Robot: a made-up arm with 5 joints.
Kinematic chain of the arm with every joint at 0, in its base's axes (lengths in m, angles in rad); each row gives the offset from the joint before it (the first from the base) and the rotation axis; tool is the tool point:
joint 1: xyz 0 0 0.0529 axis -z
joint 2: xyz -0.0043 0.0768 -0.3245 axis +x
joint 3: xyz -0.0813 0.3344 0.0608 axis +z
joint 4: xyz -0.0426 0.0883 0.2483 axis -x
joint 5: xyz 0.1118 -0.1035 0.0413 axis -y
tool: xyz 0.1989 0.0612 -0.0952
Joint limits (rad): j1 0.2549..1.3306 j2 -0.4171..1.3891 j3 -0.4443..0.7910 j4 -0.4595..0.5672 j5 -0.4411..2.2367
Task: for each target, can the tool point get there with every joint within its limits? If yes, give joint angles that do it. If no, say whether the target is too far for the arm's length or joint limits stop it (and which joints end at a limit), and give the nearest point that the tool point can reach.
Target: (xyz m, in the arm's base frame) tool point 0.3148 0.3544 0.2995
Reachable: yes | joints 0.7188 0.0372 0.6695 -0.1418 1.7759
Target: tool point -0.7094 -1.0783 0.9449
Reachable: no: too far | nearest point -0.2442 -0.3173 0.3559 | short by 1.069 m
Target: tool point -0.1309 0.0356 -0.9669
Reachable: no: joint limits stop it (at a limit: joint 1, joint 2, joint 3, joint 5) | nearest point 0.2295 0.3743 -0.2312 | short by 0.886 m
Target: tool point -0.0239 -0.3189 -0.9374
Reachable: no: joint limits stop it (at a limit: joint 1, joint 2, joint 3, joint 5) | nearest point 0.4492 -0.0271 -0.2380 | short by 0.893 m
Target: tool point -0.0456 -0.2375 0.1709
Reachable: yes | joints 1.2061 1.1473 -0.1923 -0.0815 0.5426
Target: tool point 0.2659 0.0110 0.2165
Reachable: yes | joints 0.6564 0.6536 0.0032 -0.3314 0.4265
